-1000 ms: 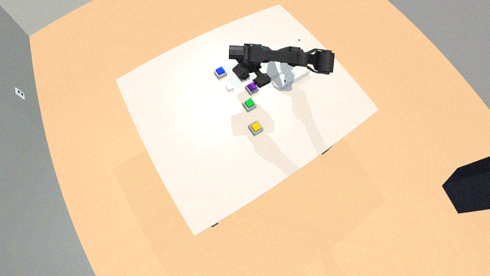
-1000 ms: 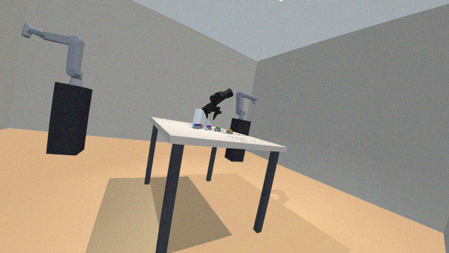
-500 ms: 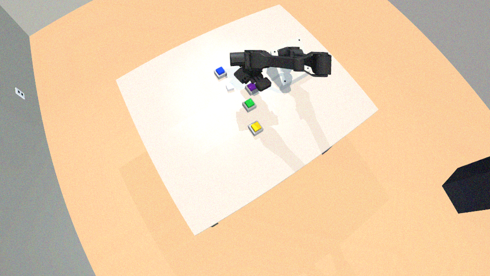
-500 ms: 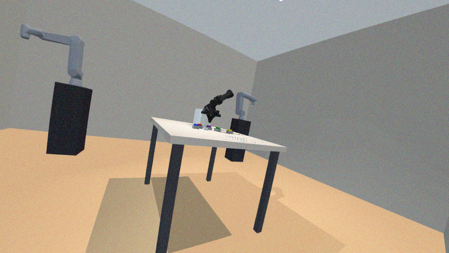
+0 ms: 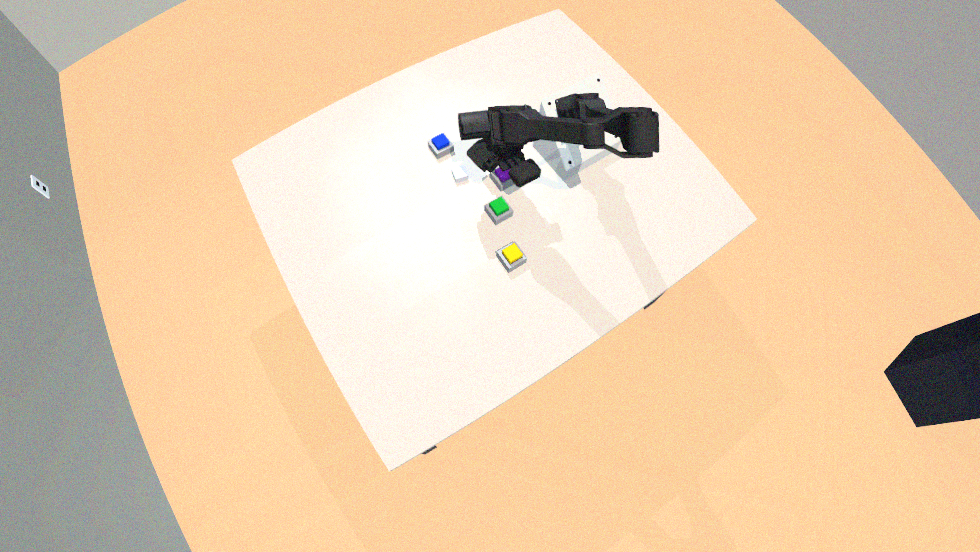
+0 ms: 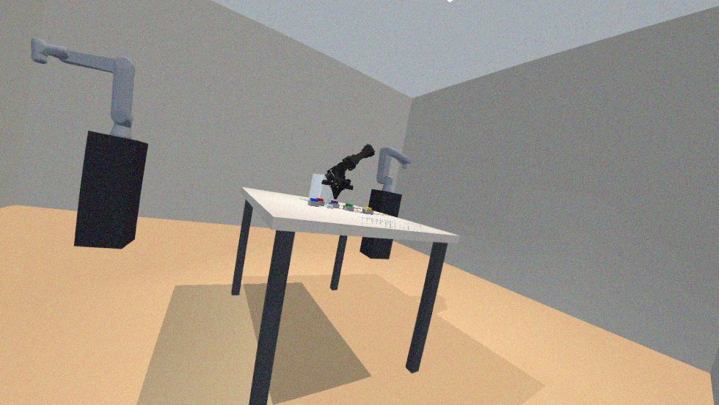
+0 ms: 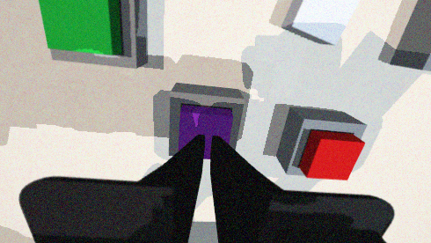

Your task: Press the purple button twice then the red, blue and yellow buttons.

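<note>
Right now the purple button is 2 cm below my gripper tip. Round my gripper tip: small white block 8 cm ahead, 6 cm to the right, 4 cm below; then green button 7 cm to the left, 5 cm ahead, 2 cm below; then red button 9 cm to the right, 2 cm below, 1 cm behind.
</note>
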